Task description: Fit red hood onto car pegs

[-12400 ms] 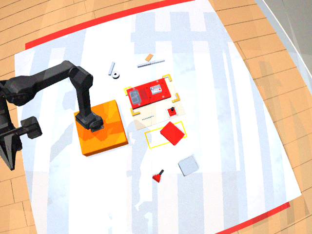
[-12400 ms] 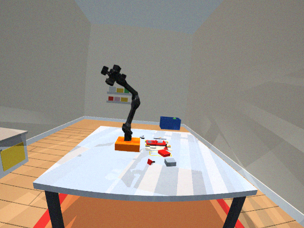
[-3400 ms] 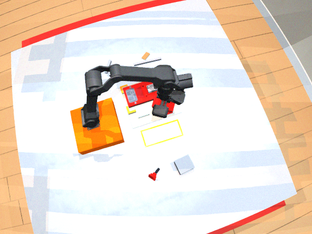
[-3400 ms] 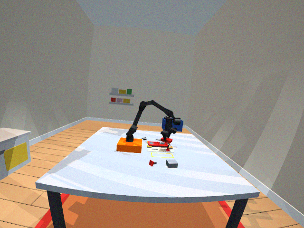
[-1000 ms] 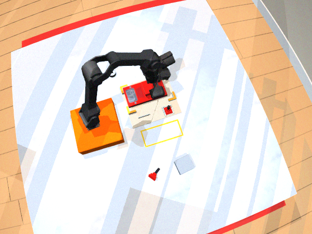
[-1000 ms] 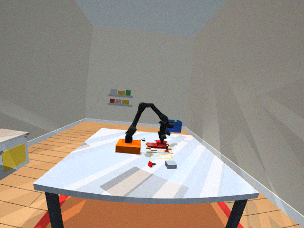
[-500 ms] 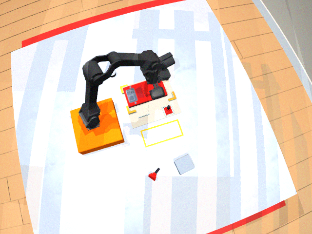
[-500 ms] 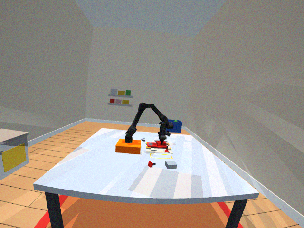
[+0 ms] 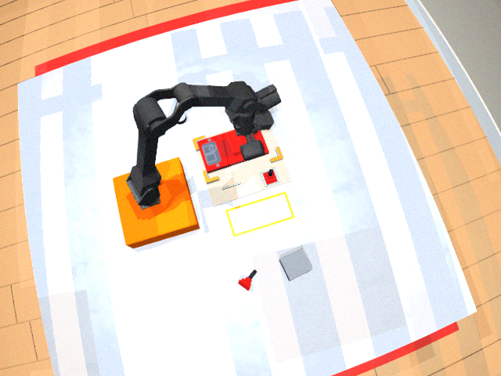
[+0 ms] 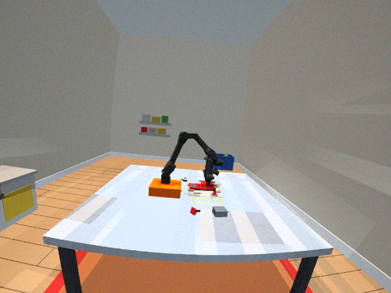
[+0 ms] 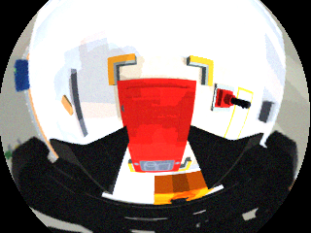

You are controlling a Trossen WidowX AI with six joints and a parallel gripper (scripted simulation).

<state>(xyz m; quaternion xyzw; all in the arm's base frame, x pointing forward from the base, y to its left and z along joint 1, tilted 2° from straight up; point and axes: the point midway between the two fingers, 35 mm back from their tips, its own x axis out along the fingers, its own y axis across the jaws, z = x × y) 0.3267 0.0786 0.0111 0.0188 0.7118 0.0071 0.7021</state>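
Now: the red hood 10 mm above my gripper tip. The rest, counted from my gripper tip: grey bar: 170 mm to the left, 30 mm below, 30 mm ahead; then engine block: 10 mm to the left, 10 mm below; then tan chip: 210 mm to the left, 40 mm ahead, 30 mm below.
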